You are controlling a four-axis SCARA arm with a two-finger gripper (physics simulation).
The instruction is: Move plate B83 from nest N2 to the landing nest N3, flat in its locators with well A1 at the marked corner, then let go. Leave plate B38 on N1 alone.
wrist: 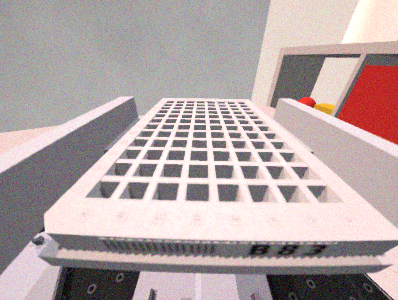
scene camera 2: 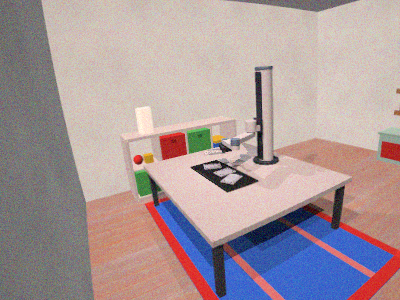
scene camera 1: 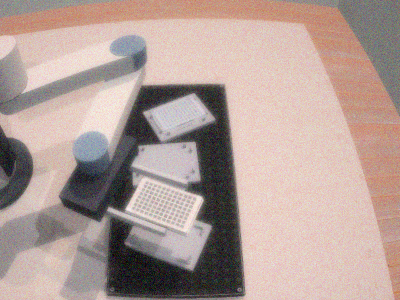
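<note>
My gripper (scene camera 1: 176, 208) (wrist: 206, 111) is shut on plate B83 (scene camera 1: 165, 204) (scene camera 2: 213, 152) (wrist: 197, 215), a white grid-topped plate with its fingers along the two long sides. The plate is held level above the mat and overlaps parts of two nests in scene camera 1's view. The lower nest (scene camera 1: 200, 235) carries no plate. The middle nest (scene camera 1: 167, 156) is also bare, with small locators at its corners. The plate on the upper nest, B38 (scene camera 1: 177, 113), lies on that nest (scene camera 1: 206, 119). Nest labels and the marked corner cannot be read.
The nests sit on a black mat (scene camera 1: 217, 160) (scene camera 2: 247, 181) on a pale table (scene camera 1: 280, 125) (scene camera 2: 215, 215). The arm's column (scene camera 2: 267, 110) stands beside the mat. A shelf unit (scene camera 2: 180, 127) (wrist: 320, 50) with red and green boxes is behind the table.
</note>
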